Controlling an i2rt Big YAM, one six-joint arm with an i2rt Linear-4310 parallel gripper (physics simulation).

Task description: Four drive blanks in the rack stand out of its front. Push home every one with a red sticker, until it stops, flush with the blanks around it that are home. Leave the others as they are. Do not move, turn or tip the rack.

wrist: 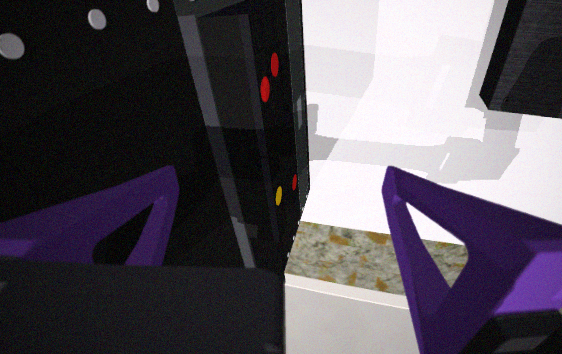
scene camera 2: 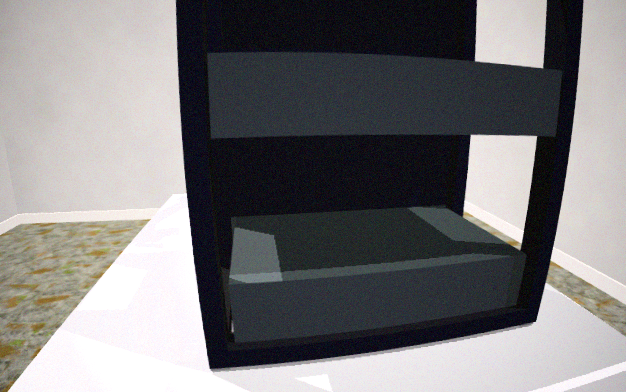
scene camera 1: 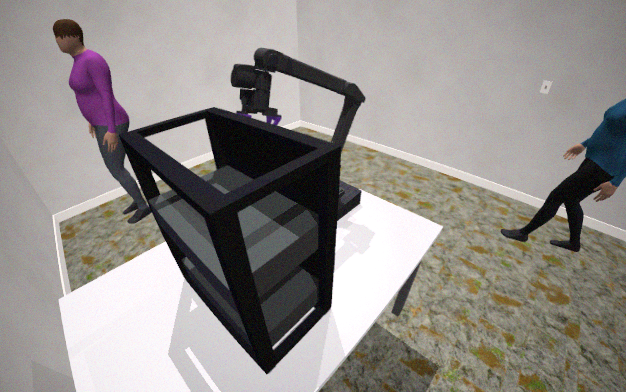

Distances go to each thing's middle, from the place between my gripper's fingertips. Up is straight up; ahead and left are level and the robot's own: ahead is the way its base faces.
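Black rack (scene camera 2: 326,157): 18 cm below my hand, 17 cm to the left of it, 22 cm ahead of it.
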